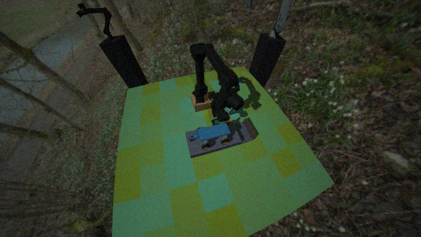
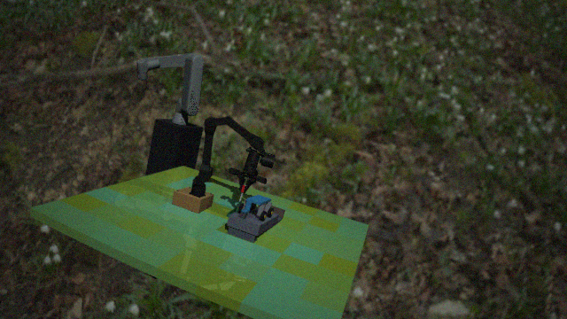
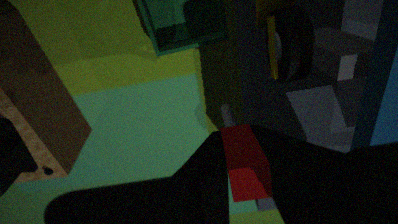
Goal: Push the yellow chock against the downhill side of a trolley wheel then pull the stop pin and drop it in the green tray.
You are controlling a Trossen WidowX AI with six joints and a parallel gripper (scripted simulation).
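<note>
The green tray is 15 cm below my gripper tip, 6 cm to the left of it and 3 cm behind it. Round my gripper tip: red-headed stop pin (right at my gripper tip); blue trolley (11 cm ahead, 4 cm below, 2 cm to the right); yellow chock (7 cm to the left, 6 cm below, 3 cm ahead).
</note>
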